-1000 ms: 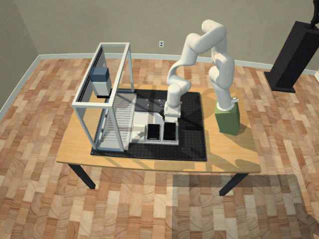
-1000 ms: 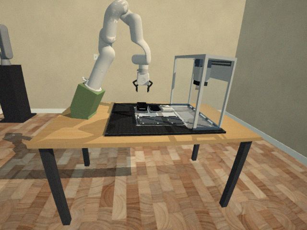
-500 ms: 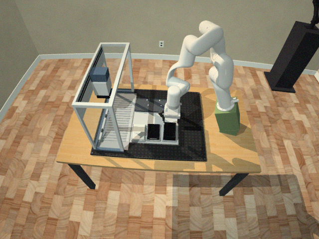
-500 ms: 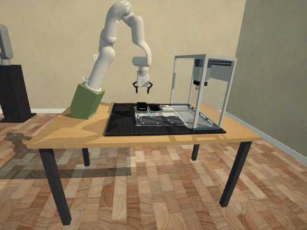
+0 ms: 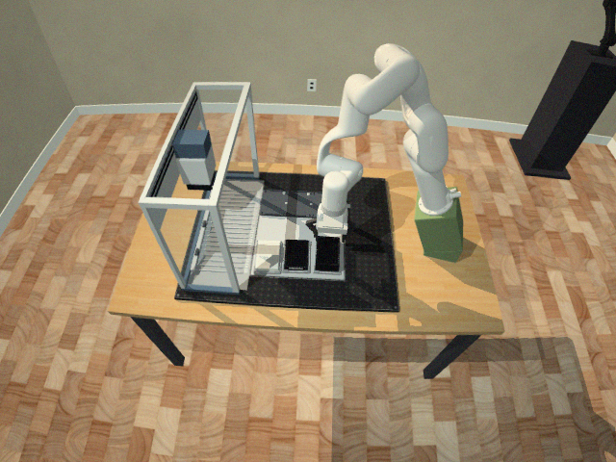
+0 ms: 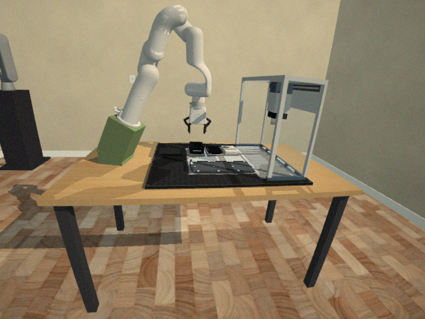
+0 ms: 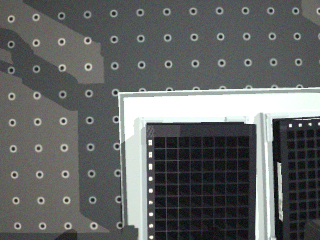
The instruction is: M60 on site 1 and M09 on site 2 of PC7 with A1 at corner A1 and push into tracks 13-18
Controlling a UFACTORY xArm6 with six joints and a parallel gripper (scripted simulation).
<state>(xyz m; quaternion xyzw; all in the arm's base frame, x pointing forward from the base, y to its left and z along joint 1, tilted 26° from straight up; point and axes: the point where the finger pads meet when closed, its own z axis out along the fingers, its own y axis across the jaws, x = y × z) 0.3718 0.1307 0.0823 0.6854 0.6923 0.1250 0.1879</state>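
Now: hand 13 cm above the nest S1. The rest, counted from my hand: plate nest: 22 cm ahead, 13 cm below, 1 cm to the left; then apron: 14 cm below, 12 cm to the right, 11 cm ahead; then black 96-well plate: 12 cm below, 12 cm ahead.
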